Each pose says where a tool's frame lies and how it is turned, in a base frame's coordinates. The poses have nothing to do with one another.
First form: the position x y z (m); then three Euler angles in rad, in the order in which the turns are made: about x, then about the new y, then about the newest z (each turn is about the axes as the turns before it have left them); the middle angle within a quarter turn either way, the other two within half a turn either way.
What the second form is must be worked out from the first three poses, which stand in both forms.
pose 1, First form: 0.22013 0.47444 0.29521 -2.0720 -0.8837 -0.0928
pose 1, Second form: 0.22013 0.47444 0.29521 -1.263 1.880 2.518
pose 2, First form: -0.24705 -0.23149 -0.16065 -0.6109 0.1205 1.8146
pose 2, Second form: -0.24705 -0.23149 -0.16065 0.414 0.621 1.363
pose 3, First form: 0.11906 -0.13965 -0.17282 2.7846 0.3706 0.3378
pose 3, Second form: 0.11906 -0.13965 -0.17282 2.679 2.633 -0.732
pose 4, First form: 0.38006 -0.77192 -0.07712 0.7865 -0.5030 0.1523
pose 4, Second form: 0.38006 -0.77192 -0.07712 2.171 0.904 -2.232
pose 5, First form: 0.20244 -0.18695 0.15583 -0.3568 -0.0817 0.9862
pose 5, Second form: 0.20244 -0.18695 0.15583 -0.800 0.366 1.801
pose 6, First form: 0.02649 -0.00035 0.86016 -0.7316 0.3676 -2.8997
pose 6, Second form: 0.02649 -0.00035 0.86016 2.193 0.803 1.048
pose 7, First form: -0.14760 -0.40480 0.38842 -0.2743 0.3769 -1.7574
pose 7, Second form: -0.14760 -0.40480 0.38842 -2.410 0.462 0.600
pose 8, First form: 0.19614 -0.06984 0.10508 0.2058 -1.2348 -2.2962
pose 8, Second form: 0.19614 -0.06984 0.10508 0.628 1.242 -3.070
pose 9, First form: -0.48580 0.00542 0.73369 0.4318 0.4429 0.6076
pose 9, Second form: -0.48580 0.00542 0.73369 1.429 0.608 -0.723
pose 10, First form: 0.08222 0.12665 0.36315 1.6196 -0.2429 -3.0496
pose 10, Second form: 0.08222 0.12665 0.36315 -1.491 1.618 -1.814
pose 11, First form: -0.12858 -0.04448 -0.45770 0.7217 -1.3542 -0.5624
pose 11, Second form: -0.12858 -0.04448 -0.45770 1.846 1.409 -2.997
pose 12, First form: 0.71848 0.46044 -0.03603 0.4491 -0.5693 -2.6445
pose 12, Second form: 0.71848 0.46044 -0.03603 -0.232 0.709 -2.546
